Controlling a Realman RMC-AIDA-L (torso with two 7-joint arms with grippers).
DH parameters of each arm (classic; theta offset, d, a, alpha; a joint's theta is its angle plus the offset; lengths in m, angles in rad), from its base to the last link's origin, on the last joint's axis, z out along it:
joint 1: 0 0.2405 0 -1.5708
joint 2: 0 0 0 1.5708
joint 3: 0 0.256 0 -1.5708
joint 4: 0 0 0 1.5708
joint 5: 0 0.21 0 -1.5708
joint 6: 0 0 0 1.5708
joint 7: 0 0.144 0 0
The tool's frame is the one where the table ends.
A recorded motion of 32 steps. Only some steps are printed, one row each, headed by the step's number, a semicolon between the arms.
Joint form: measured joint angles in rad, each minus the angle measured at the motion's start. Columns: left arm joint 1, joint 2, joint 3, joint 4, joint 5, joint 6, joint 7; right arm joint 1, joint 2, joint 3, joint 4, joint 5, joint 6, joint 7.
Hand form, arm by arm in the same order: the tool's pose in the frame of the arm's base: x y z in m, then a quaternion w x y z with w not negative. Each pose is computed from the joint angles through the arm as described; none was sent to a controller.
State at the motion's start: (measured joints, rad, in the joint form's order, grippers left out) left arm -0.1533 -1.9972 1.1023 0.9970 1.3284 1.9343 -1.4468; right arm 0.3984 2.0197 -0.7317 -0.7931 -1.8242 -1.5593 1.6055
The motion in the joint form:
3: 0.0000 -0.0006 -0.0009 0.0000 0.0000 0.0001 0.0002; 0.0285 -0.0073 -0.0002 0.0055 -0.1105 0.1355 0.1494
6: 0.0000 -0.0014 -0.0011 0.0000 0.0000 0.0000 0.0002; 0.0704 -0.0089 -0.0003 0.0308 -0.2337 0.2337 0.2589
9: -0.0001 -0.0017 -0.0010 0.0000 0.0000 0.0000 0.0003; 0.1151 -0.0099 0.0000 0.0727 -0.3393 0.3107 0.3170
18: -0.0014 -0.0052 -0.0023 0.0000 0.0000 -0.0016 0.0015; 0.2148 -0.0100 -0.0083 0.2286 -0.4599 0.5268 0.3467
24: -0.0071 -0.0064 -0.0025 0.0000 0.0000 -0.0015 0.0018; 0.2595 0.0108 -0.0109 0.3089 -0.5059 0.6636 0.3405
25: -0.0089 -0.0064 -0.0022 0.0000 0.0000 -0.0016 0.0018; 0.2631 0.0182 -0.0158 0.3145 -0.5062 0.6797 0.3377
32: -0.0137 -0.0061 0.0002 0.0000 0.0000 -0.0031 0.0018; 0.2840 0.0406 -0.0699 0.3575 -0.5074 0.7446 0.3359
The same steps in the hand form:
3: -0.2341 0.2321 0.0661 0.03204 -0.90325 -0.09915 -0.41628; 0.3004 0.3394 0.0517 0.21200 -0.87203 0.37796 0.22751
6: -0.2340 0.2321 0.0659 0.03209 -0.90307 -0.09921 -0.41664; 0.3109 0.3517 0.0441 0.22666 -0.85643 0.42895 0.17653
9: -0.2339 0.2322 0.0658 0.03200 -0.90303 -0.09913 -0.41676; 0.3177 0.3613 0.0351 0.23685 -0.84896 0.45364 0.13184
18: -0.2331 0.2327 0.0651 0.03291 -0.90237 -0.09851 -0.41826; 0.3265 0.3830 0.0102 0.27248 -0.83623 0.47088 0.06888
24: -0.2316 0.2339 0.0648 0.03169 -0.90240 -0.09584 -0.41890; 0.3283 0.3904 -0.0093 0.29587 -0.83103 0.46919 0.04144
25: -0.2312 0.2344 0.0647 0.03121 -0.90251 -0.09505 -0.41889; 0.3270 0.3907 -0.0135 0.29728 -0.83159 0.46745 0.03963
32: -0.2300 0.2355 0.0644 0.02974 -0.90297 -0.09317 -0.41843; 0.3219 0.3896 -0.0342 0.29294 -0.83927 0.45761 0.01992

